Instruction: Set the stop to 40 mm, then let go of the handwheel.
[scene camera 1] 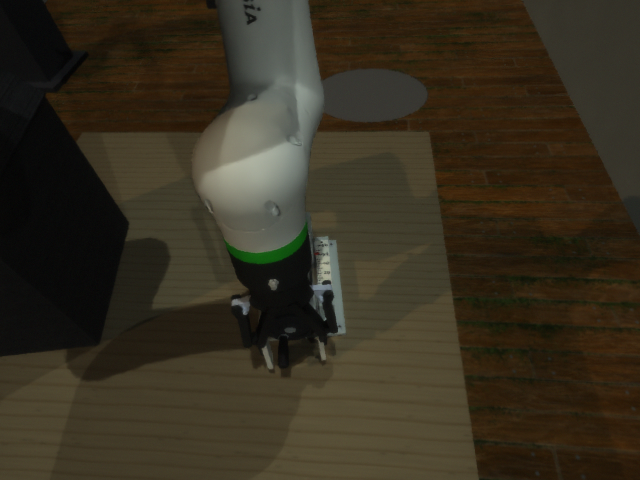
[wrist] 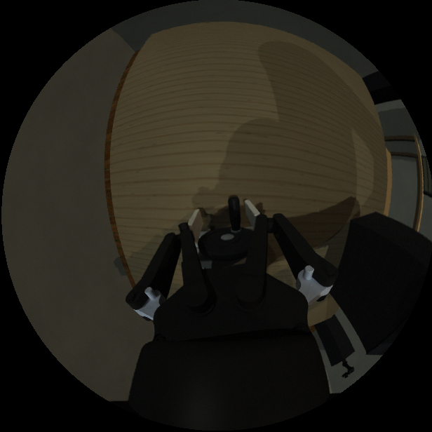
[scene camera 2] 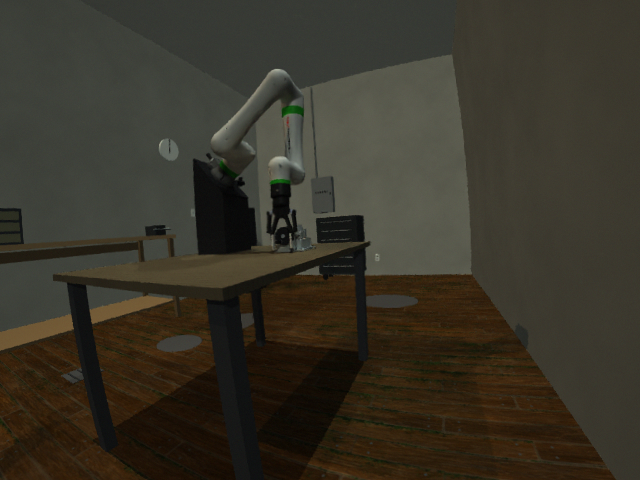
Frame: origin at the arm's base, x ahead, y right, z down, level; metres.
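Seen in the pictures: gripper, fingertip midpoint: (scene camera 1: 296, 357) (scene camera 2: 282, 248); arm's base, origin of the base link: (scene camera 2: 221, 178).
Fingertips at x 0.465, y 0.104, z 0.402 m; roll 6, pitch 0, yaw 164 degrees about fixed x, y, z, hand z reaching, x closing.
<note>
Offsets run from my fingertips to a thing's top centre. "spot": to the spot under its first point. Level surfaces: height alone.
The dark handwheel @[spot: dx -0.004, dy -0.020, dz -0.055 m] (scene camera 1: 292, 330) (scene camera 2: 282, 236) (wrist: 227, 238) has a black handle @[dx -0.017, dy +0.006, dz -0.040 m] (scene camera 1: 283, 352) (wrist: 234, 212) sticking out from its face. My gripper (scene camera 1: 296, 361) (scene camera 2: 282, 249) (wrist: 222, 211) points down at the wheel. Its fingers are part-way open, one on each side of the handle, which is nearer one pad. In the wrist view gaps show between handle and pads. A white printed scale @[spot: dx +0.025, dy -0.167, dz -0.035 m] (scene camera 1: 323, 260) runs along the device's light base plate @[spot: dx +0.052, dy -0.137, dz +0.010 m] (scene camera 1: 337, 289); a small red mark shows near its upper part. The stop cannot be made out clearly behind the arm, nor can its reading.
The device stands on the wooden table @[dz +0.020 m] (scene camera 1: 387, 413) (scene camera 2: 206, 268) (wrist: 190, 100). A large black block (scene camera 1: 62, 248) (scene camera 2: 222, 222) (wrist: 382, 280) stands to one side of the arm. A drawer cabinet (scene camera 2: 338, 228) stands beyond the table.
</note>
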